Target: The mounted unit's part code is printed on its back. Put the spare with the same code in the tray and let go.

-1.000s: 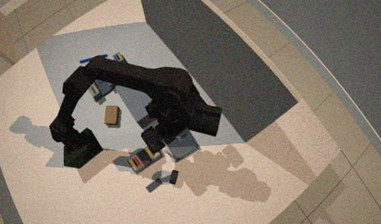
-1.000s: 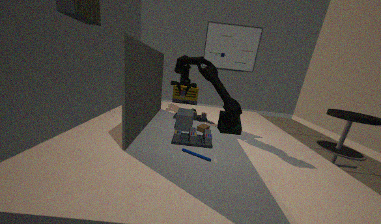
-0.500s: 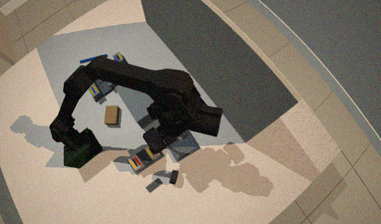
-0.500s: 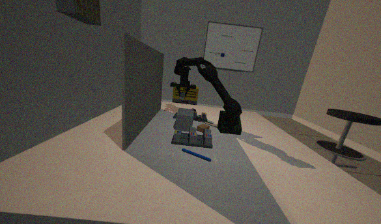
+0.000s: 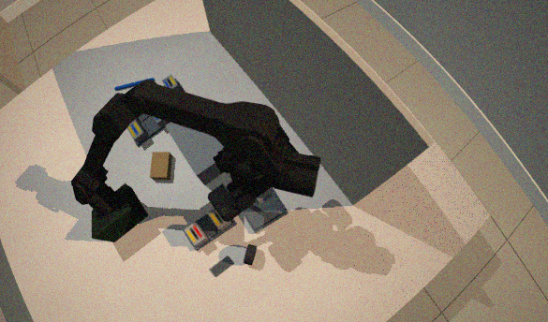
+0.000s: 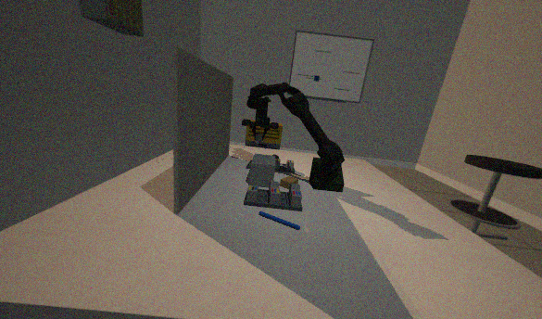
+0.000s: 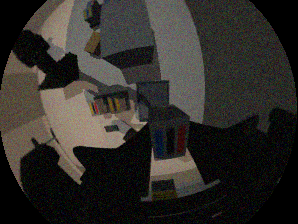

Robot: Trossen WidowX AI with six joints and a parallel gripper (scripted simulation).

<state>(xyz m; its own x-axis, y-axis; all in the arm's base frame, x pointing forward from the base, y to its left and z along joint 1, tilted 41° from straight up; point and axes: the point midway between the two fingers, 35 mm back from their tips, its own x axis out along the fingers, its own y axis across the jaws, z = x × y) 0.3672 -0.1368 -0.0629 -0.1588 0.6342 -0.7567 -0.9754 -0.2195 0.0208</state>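
Right now my gripper tip is 14 cm above the dark flat tray and 1 cm past it. From my gripper tip the other things lie so: grey mounted unit 20 cm to the left, 9 cm below, 7 cm behind; brown box 21 cm to the left, 20 cm behind, 13 cm below; tall dark panel 22 cm to the left, 16 cm ahead, 8 cm above.
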